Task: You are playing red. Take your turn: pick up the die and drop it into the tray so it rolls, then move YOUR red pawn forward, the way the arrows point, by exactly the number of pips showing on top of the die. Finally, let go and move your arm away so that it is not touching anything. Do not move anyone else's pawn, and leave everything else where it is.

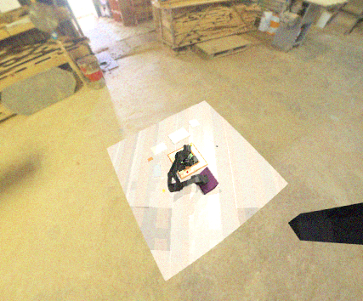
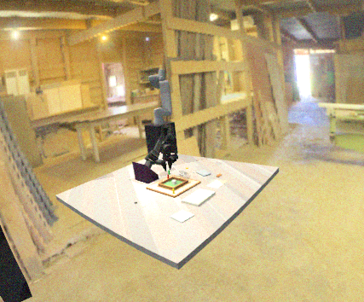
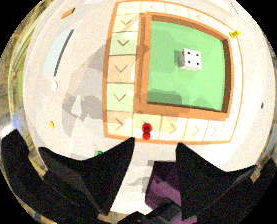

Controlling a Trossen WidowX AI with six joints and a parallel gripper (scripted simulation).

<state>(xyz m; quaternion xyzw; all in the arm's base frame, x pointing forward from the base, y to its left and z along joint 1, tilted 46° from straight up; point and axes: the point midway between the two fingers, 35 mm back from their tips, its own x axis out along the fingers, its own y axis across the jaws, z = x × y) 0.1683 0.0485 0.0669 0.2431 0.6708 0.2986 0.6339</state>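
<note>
Now: the red pawn 6 cm below my gripper tip, 2 cm behind it and 1 cm to the left of it. The rest, counted from my gripper tip: green pawn 11 cm behind, 10 cm to the left, 7 cm below; then white die 10 cm ahead, 6 cm below, 4 cm to the right; then green tray 10 cm ahead, 8 cm below, 5 cm to the right.
</note>
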